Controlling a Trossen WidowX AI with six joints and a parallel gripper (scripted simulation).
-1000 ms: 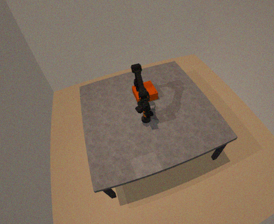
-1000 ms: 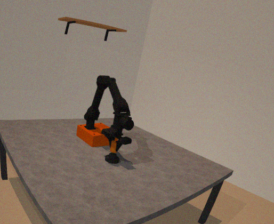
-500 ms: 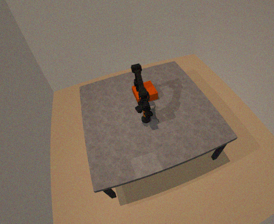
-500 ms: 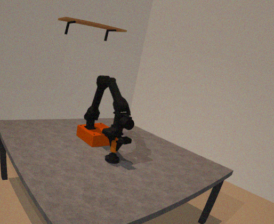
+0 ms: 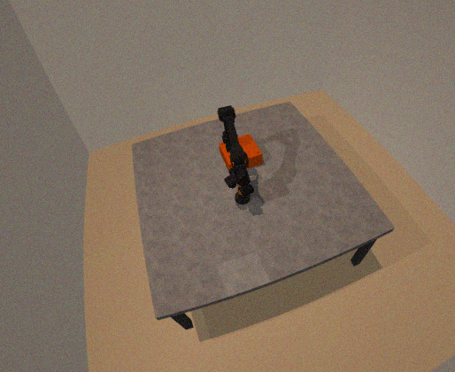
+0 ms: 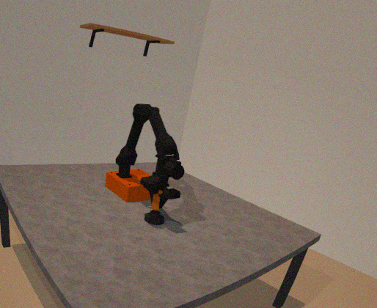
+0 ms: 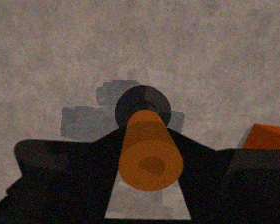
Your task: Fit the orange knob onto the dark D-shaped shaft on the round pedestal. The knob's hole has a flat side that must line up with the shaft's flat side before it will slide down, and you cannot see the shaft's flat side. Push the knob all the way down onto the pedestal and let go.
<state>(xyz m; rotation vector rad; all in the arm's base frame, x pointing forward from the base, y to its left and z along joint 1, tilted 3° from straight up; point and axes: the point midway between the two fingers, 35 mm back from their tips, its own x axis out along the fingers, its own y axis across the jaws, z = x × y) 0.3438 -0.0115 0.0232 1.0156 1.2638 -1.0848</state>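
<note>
Now: the dark round pedestal 40 mm below my gripper tip. Round my gripper tip: orange knob 20 mm above.
</note>
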